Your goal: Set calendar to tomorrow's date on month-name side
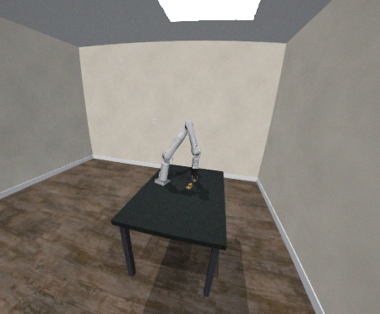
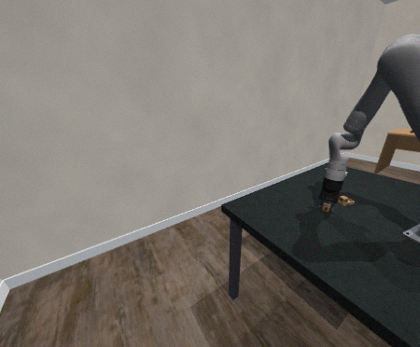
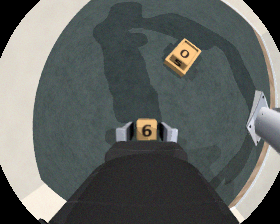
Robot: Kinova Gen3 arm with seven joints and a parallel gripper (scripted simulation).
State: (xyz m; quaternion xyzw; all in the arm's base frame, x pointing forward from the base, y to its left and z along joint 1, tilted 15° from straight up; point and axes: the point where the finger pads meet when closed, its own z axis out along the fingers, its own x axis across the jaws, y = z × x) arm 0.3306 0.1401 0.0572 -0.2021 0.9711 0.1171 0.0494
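The wooden date cube lies 10 mm below my hand.
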